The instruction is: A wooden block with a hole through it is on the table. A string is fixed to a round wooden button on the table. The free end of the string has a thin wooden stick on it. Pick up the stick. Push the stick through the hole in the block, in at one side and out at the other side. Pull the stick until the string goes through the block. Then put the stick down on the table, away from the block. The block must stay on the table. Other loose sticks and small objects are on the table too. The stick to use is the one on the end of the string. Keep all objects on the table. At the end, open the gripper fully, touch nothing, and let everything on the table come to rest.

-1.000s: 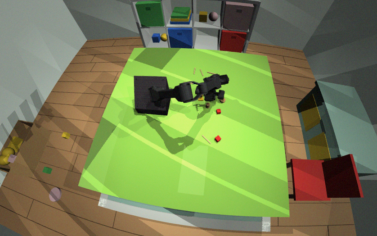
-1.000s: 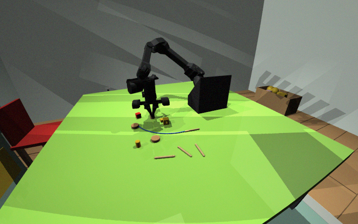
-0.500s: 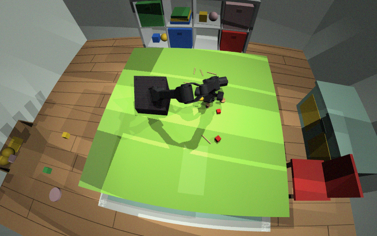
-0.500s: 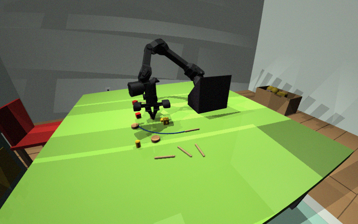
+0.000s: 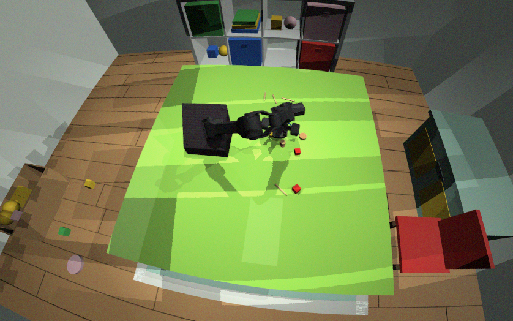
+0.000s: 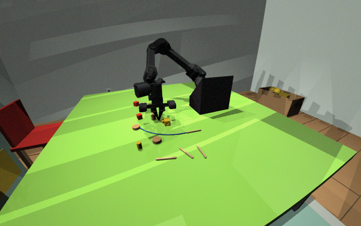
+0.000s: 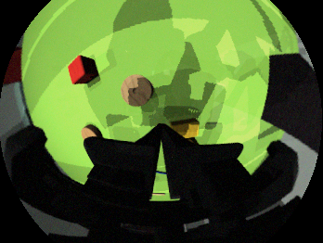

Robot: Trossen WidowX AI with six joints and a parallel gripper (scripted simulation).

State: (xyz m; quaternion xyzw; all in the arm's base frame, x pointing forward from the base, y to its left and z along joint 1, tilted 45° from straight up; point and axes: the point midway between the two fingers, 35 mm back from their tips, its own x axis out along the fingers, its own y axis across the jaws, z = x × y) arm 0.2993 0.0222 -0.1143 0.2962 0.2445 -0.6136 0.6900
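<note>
My gripper tip is 3 cm short of the brown cylinder and 4 cm to the left of it. The rest, counted from my gripper tip: yellow cylinder 10 cm ahead, 19 cm to the left; round wooden button 12 cm ahead, 3 cm to the left, 1 cm below; thin wooden stick 14 cm behind, 14 cm to the left, 1 cm below.
</note>
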